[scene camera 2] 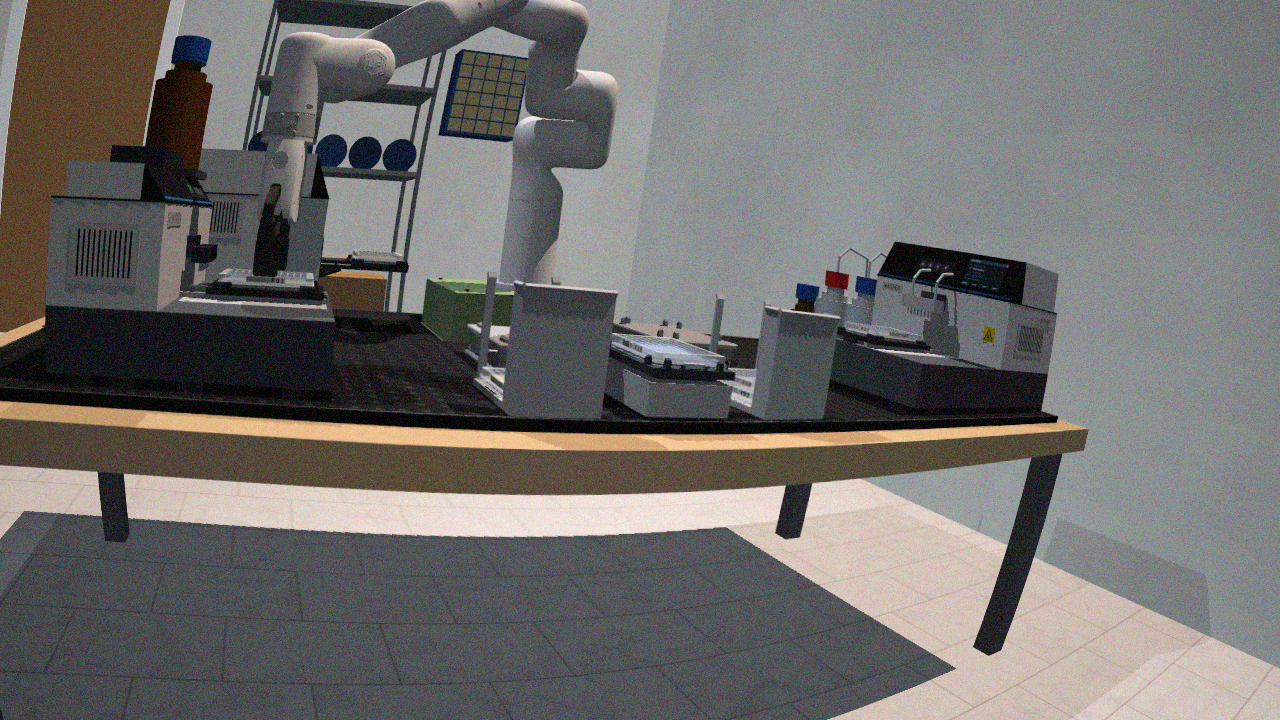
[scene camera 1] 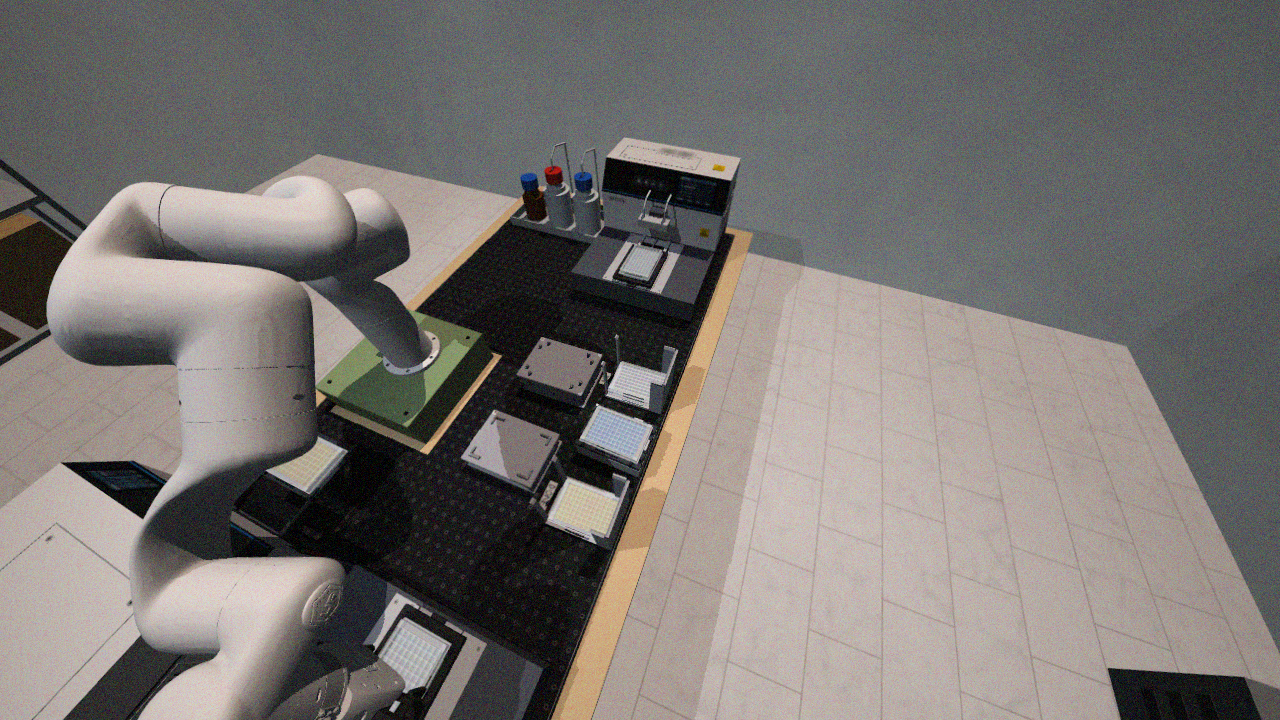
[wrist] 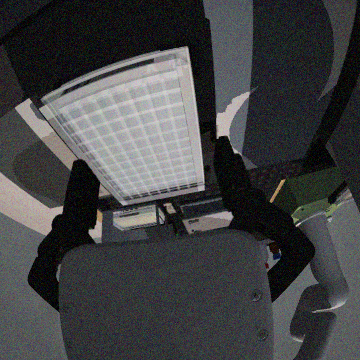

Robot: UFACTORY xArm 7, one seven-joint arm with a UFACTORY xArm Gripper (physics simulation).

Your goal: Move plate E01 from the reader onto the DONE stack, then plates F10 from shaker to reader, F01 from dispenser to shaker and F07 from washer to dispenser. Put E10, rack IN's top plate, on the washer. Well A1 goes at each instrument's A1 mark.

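Frame: origin at the arm's base, x back, y right, z up, level; metres.
Where they show: gripper, fingertip midpoint: (scene camera 2: 270, 272) (scene camera 1: 391, 678) (wrist: 150, 159); arm's base at its link origin: (scene camera 1: 413, 354) (wrist: 308, 217).
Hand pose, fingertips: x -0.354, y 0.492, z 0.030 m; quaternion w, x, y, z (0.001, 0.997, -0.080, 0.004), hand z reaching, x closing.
Each offset is from my fingertips to the top centre of the thing. "pt": to the spot under its first point.
My gripper (scene camera 2: 267, 268) (wrist: 150, 159) is open and empty, low over the dispenser (scene camera 2: 183, 344). The dispenser's clear plate {dx -0.006, dy +0.003, dz +0.000 m} (scene camera 1: 413, 653) (scene camera 2: 265, 278) (wrist: 131, 130) sits in its black holder. In the wrist view the plate lies beyond the fingertips, its near end between them. A yellow plate {dx +0.358, dy -0.208, dz +0.015 m} (scene camera 1: 306, 463) is on the reader's tray at left. A blue plate {dx -0.161, dy -0.456, dz -0.037 m} (scene camera 1: 617, 434) (scene camera 2: 673, 349) is on the shaker {pt dx -0.229, dy -0.427, dz -0.078 m} (scene camera 2: 671, 394). A clear plate {dx -0.059, dy -0.948, dz -0.002 m} (scene camera 1: 641, 263) (scene camera 2: 886, 334) is on the washer (scene camera 1: 673, 192) (scene camera 2: 962, 304). A yellow plate {dx -0.152, dy -0.306, dz -0.084 m} (scene camera 1: 586, 507) is in the nearer rack. The farther rack {dx -0.162, dy -0.608, dz -0.071 m} (scene camera 1: 637, 383) shows no yellow plate. Labels are unreadable.
Two grey raised platforms {pt dx +0.018, dy -0.570, dz -0.047 m} (scene camera 1: 560, 368) {pt dx +0.035, dy -0.365, dz -0.066 m} (scene camera 1: 512, 449) stand beside the racks. The racks have upright walls (scene camera 2: 562, 349) (scene camera 2: 796, 362). The arm rises from a green base (scene camera 1: 447, 358). Bottles {dx +0.302, dy -1.199, dz +0.141 m} (scene camera 1: 559, 204) stand by the washer. An amber bottle {pt dx +0.072, dy +0.165, dz +0.198 m} (scene camera 2: 179, 111) stands above the dispenser.
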